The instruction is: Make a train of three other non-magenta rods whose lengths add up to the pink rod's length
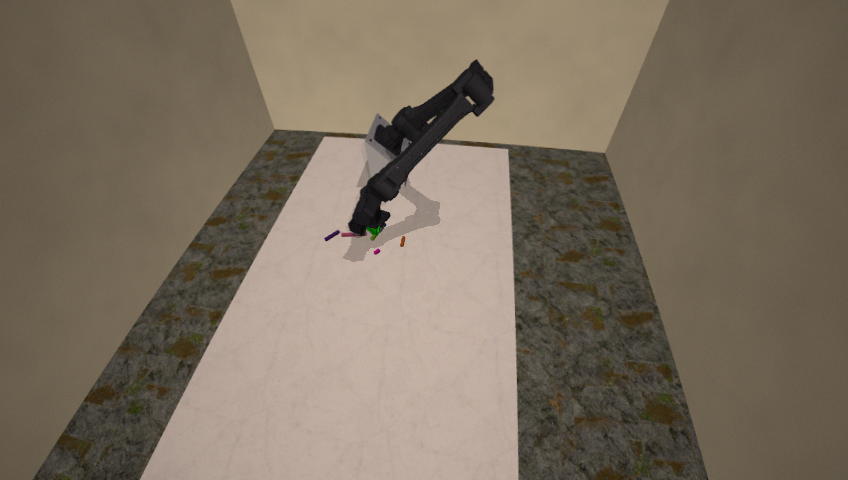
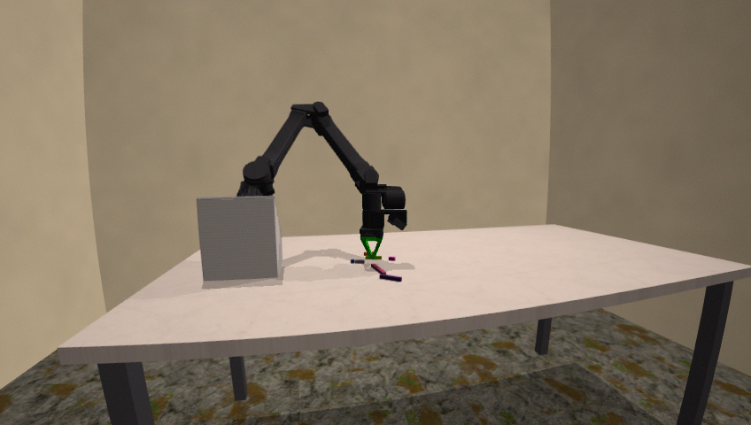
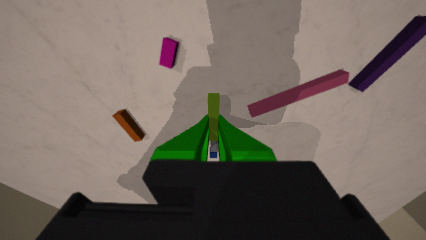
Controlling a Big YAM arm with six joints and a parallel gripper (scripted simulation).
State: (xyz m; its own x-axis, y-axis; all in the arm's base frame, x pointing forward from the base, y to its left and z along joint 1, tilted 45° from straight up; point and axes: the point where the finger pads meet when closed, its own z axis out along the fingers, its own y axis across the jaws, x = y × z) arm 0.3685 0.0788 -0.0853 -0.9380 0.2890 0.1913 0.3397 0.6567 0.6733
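My hand is right at the lime rod. Also, from my hand: magenta rod: 7 cm ahead, 2 cm below, 1 cm to the left; then blue rod: 6 cm behind, 2 cm to the left, 2 cm below; then grey rod: 4 cm behind, 2 cm below, 1 cm to the left.
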